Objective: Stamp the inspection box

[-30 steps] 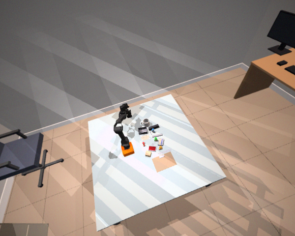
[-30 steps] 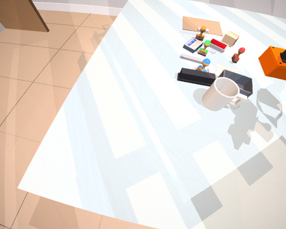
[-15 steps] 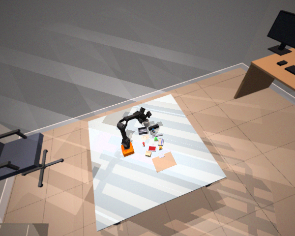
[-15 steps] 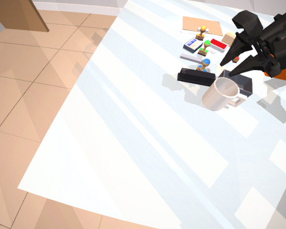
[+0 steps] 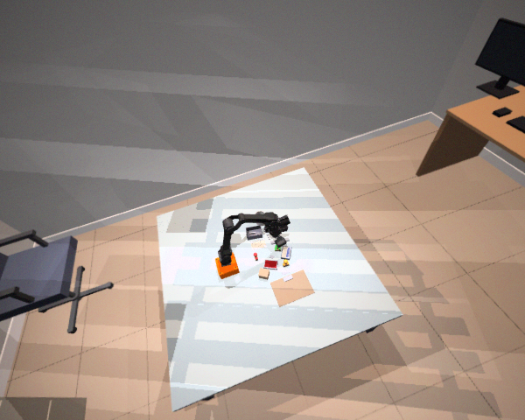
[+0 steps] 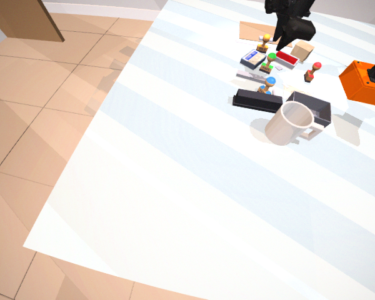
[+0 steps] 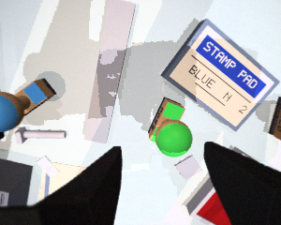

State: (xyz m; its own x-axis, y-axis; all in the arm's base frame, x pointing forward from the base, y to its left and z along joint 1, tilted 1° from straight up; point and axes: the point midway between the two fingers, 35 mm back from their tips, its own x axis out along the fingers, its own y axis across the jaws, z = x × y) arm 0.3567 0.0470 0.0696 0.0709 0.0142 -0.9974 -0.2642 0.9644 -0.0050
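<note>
Right now my gripper tip is 8 cm above the green-knobbed stamp, 2 cm to the left of it and 1 cm past it. The rest, counted from my gripper tip: blue-knobbed stamp: 11 cm to the left, 8 cm below, 1 cm behind; red ink pad: 11 cm to the right, 9 cm below, 8 cm behind; yellow-knobbed stamp: 14 cm to the right, 8 cm below, 2 cm ahead.
</note>
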